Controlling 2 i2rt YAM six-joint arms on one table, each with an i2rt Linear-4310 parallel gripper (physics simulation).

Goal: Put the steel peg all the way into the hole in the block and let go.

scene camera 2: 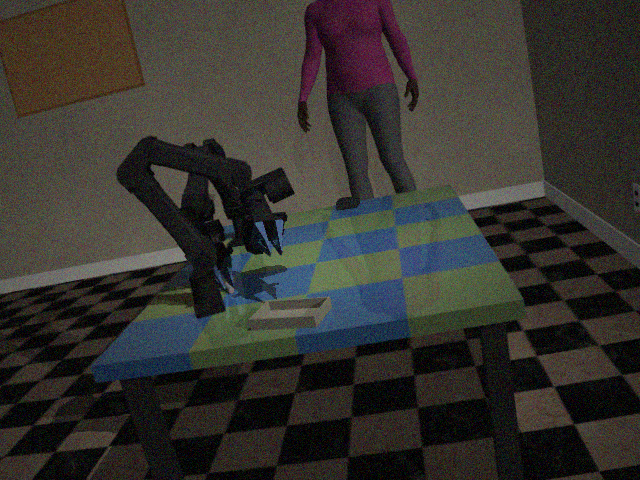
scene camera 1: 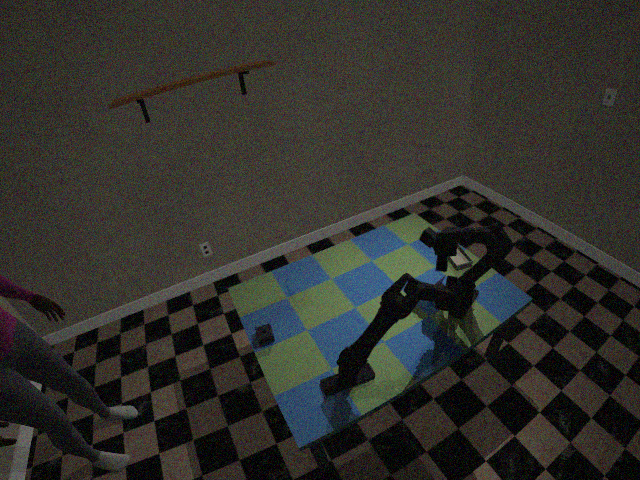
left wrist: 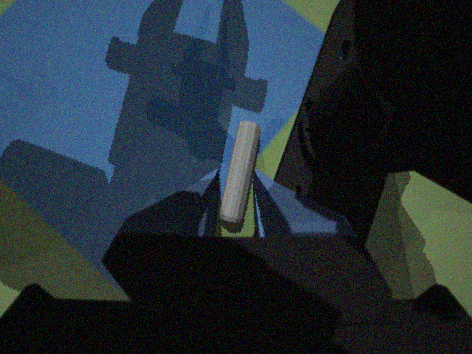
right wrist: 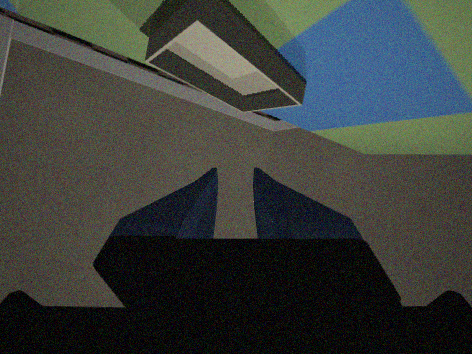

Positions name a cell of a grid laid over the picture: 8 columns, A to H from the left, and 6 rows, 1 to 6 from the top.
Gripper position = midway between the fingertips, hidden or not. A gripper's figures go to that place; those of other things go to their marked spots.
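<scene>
My right gripper (scene camera 2: D4) is sitting 1.37 m from the lens, and there's a shallow tan tray (scene camera 2: D4) at 1.33 m from the lens.
</scene>
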